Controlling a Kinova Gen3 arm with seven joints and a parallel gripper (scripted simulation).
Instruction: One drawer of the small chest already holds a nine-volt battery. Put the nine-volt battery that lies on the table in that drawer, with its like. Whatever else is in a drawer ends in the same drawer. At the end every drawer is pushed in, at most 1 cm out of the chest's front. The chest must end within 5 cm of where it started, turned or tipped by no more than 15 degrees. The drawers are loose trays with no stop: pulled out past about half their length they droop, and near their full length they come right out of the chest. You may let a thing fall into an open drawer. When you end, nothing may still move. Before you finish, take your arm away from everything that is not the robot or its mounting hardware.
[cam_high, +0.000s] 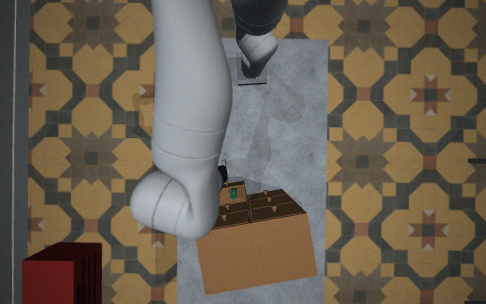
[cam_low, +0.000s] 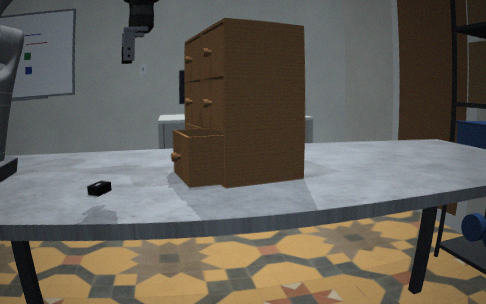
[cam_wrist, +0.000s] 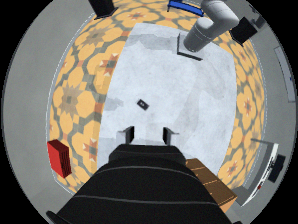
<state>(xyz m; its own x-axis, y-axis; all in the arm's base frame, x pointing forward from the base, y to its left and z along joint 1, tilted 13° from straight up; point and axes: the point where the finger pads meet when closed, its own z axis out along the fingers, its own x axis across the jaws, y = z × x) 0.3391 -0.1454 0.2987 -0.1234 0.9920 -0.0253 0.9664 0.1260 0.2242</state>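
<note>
Right now the black nine-volt battery is 60 mm behind my hand, 30 mm to the right of it and 260 mm below it. Round my hand: green nine-volt battery: 160 mm ahead, 40 mm to the left, 250 mm below.
</note>
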